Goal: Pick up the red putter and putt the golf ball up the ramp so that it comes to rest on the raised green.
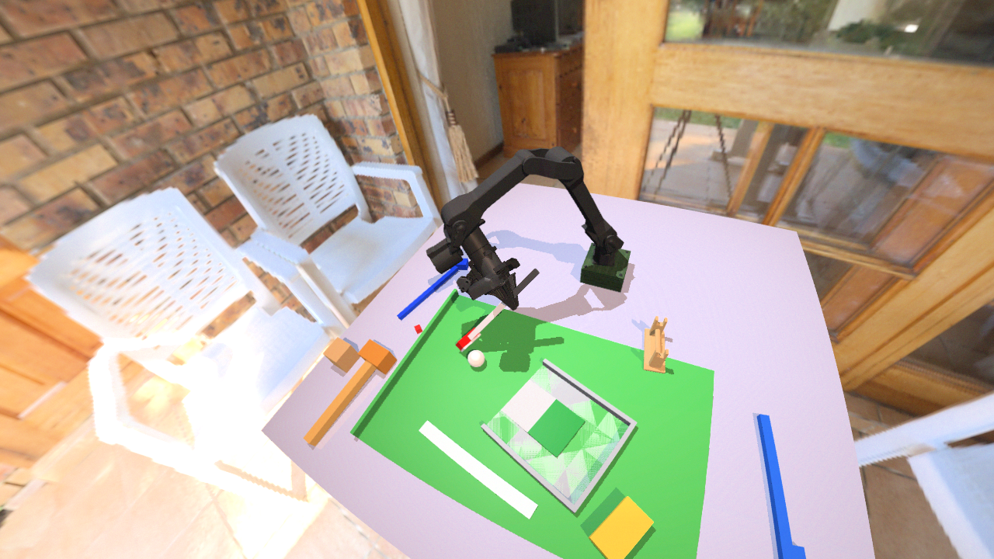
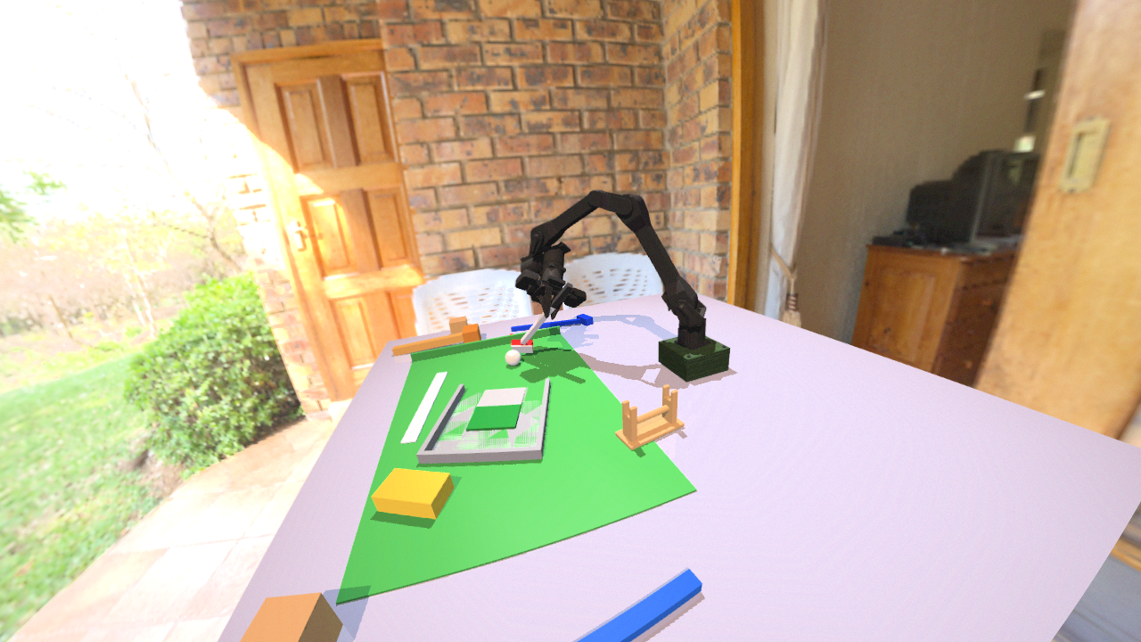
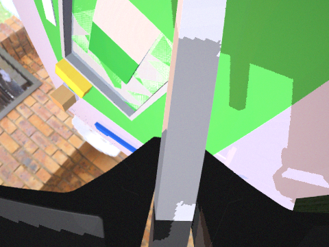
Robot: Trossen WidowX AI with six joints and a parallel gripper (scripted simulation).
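Right now the red putter is 10 mm ahead of my gripper tip, 50 mm to the right of it and 30 mm below it. Also, from my gripper tip: small red cube 30 mm ahead, 290 mm to the right, 130 mm below; then white golf ball 90 mm ahead, 90 mm to the right, 120 mm below; then white bar 320 mm ahead, 20 mm to the right, 140 mm below.
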